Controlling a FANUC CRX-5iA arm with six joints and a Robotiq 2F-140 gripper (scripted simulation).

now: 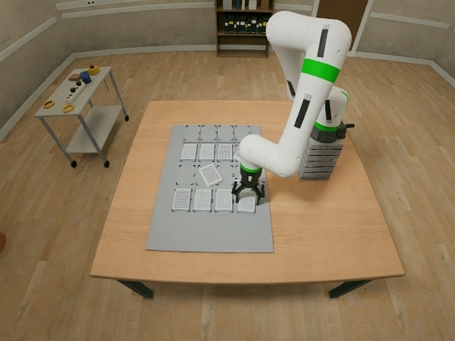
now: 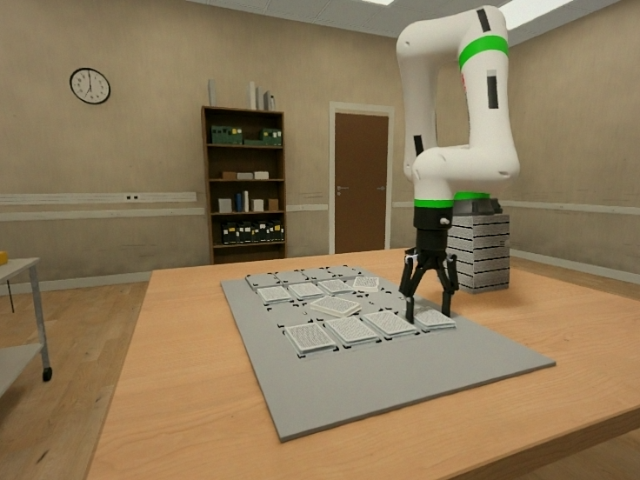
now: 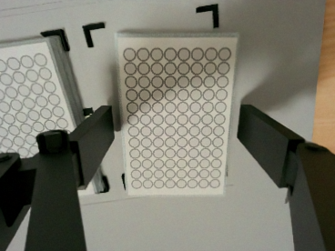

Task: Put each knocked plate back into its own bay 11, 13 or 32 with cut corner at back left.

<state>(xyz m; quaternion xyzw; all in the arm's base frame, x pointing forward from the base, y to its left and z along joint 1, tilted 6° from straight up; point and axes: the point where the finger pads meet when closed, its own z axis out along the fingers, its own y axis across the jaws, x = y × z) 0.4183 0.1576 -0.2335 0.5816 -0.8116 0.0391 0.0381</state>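
Now: the sealed 96-well plate 2 cm below my hand.
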